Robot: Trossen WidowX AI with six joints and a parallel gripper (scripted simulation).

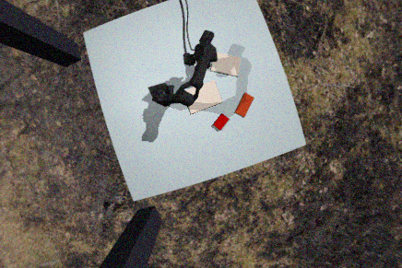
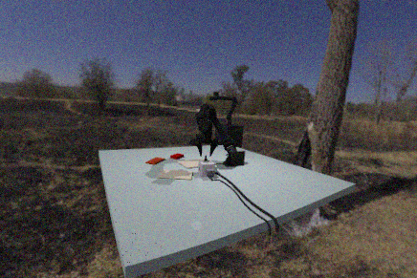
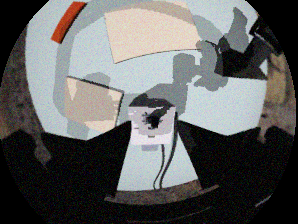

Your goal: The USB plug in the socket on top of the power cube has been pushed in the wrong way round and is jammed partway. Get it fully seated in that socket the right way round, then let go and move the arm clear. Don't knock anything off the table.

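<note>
Right now the dark USB plug is 2 cm below my gripper tip. From my gripper tip the other things lie so: orange block 34 cm to the right, 19 cm ahead, 10 cm below; red block 39 cm to the right, 10 cm below.
</note>
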